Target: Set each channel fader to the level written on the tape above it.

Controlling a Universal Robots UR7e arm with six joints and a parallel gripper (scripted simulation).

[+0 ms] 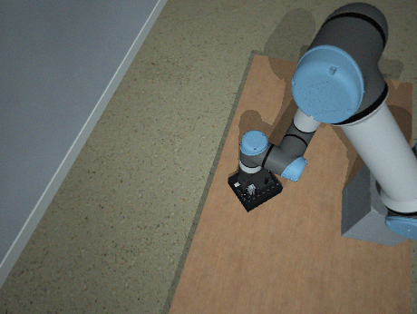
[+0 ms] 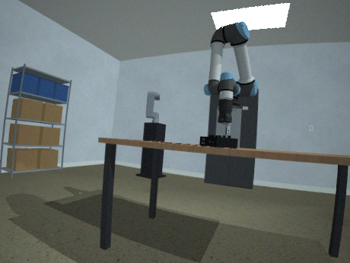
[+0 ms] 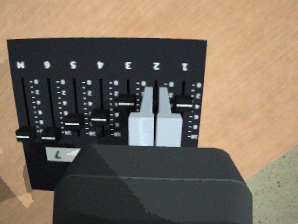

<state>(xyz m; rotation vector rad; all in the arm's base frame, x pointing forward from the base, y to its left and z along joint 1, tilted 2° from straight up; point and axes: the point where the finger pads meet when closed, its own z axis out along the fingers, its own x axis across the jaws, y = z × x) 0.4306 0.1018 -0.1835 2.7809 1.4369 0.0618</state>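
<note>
Right now the channel 3 cap is 3 cm below my hand, 2 cm to the right of it and 1 cm behind it. Round my hand: channel 5 cap (7 cm to the right, 3 cm below, 2 cm behind); channel 1 cap (3 cm below, 2 cm to the left, 2 cm ahead); channel 4 cap (5 cm to the right, 3 cm below, 1 cm behind).
</note>
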